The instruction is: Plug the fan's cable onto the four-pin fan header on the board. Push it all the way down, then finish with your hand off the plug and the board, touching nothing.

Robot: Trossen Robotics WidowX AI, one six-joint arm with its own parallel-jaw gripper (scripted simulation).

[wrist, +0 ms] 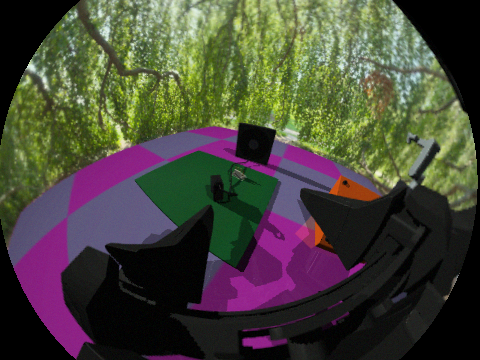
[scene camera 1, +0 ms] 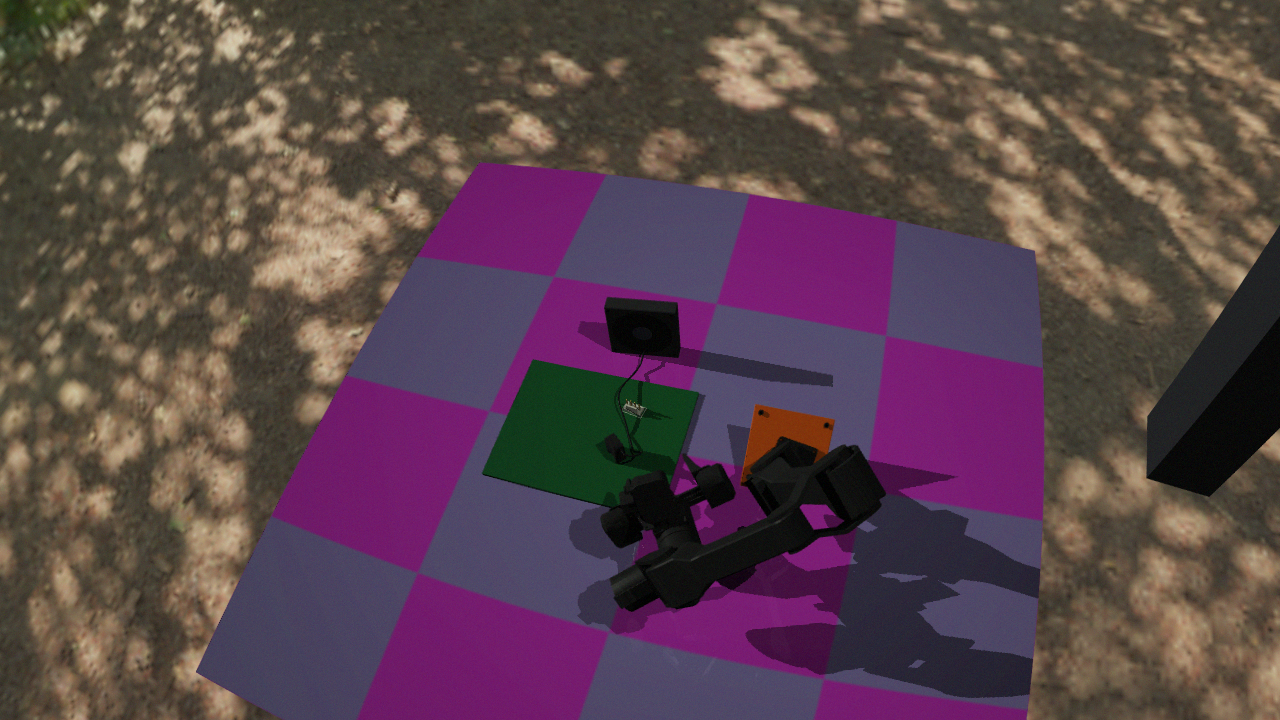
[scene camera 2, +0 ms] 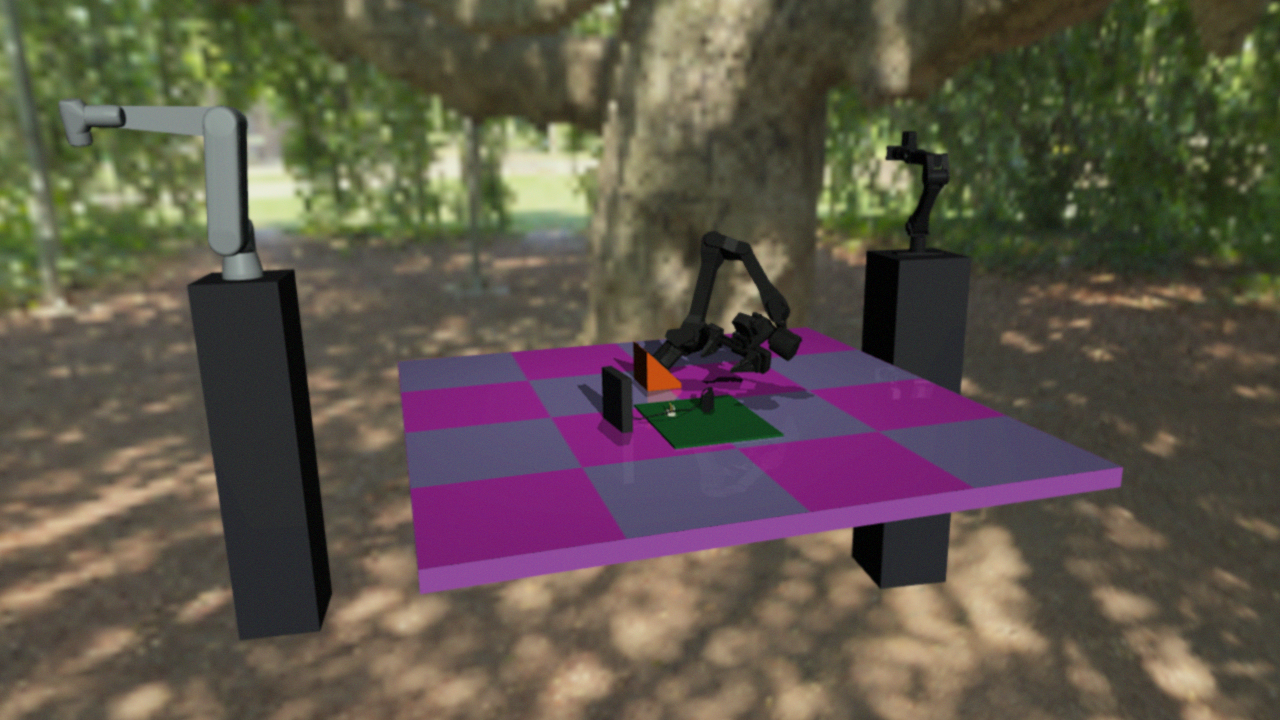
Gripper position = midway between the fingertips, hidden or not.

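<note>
There is a black fan [scene camera 1: 634,325] here, and I find the fan again in the wrist view [wrist: 254,141] and in scene camera 2 [scene camera 2: 616,386]. A green board [scene camera 1: 553,440] is part of the scene too; the board appears in the wrist view [wrist: 180,188] as well as in scene camera 2 [scene camera 2: 730,421]. As for my gripper [scene camera 1: 656,468], it is open and holds nothing, and I can see it in the wrist view [wrist: 258,201] and in scene camera 2 [scene camera 2: 715,363].
</note>
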